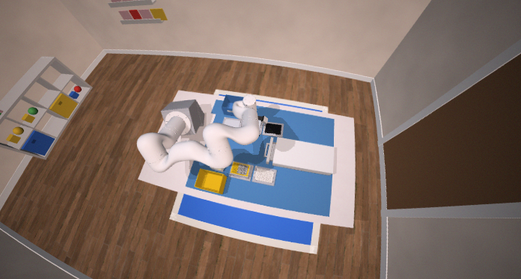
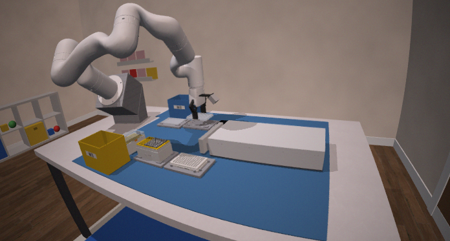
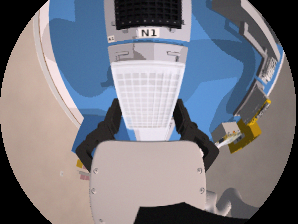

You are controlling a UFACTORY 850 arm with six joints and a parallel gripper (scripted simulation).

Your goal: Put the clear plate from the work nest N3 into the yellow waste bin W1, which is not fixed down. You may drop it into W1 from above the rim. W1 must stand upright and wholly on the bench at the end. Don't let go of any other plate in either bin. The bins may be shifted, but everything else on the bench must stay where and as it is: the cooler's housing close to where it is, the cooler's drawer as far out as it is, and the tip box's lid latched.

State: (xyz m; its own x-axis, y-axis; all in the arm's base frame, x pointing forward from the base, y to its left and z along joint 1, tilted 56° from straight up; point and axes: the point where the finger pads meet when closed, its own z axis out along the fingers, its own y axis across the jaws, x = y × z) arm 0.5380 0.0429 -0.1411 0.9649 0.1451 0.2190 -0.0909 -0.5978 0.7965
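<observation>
My hand is 49 cm to the left of the yellow bin, 24 cm past it and 3 cm above it. Round my hand: black plate: 17 cm ahead, 5 cm below, 1 cm to the right; then white plate: 1 cm below; then blue bin: 17 cm behind, 15 cm to the left, 3 cm below.
</observation>
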